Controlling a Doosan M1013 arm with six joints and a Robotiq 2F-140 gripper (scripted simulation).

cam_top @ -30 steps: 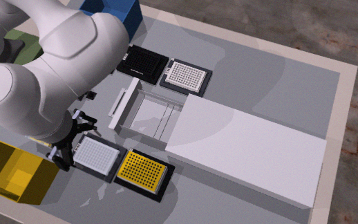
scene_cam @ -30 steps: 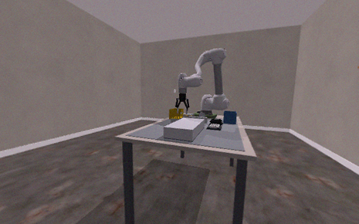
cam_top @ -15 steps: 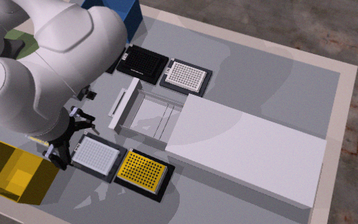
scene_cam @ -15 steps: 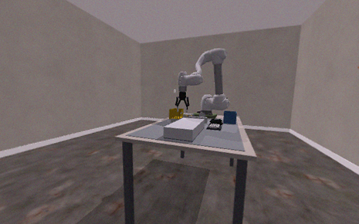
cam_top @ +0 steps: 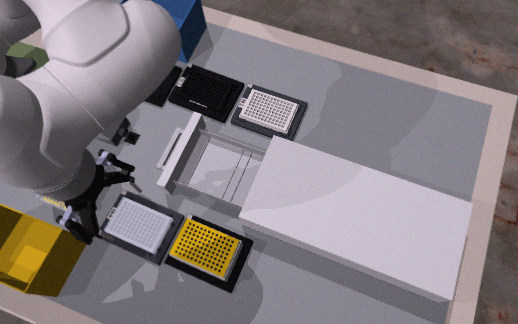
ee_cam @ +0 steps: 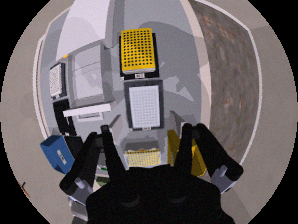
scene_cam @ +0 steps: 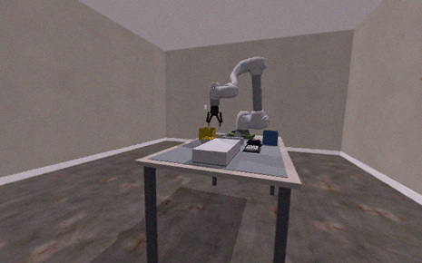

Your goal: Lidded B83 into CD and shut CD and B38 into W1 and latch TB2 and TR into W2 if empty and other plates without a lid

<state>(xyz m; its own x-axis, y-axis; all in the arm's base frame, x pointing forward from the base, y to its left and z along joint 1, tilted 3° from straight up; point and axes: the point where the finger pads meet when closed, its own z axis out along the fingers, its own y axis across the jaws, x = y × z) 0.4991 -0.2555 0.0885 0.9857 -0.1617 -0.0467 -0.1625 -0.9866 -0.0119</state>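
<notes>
Right now my hand is 12 cm above the flat grey lid. Round my hand: yellow tip rack: 16 cm ahead, 2 cm to the right, 10 cm below; then clear assay plate: 13 cm below; then yellow bin W1: 20 cm behind, 11 cm to the right, 11 cm below.
</notes>
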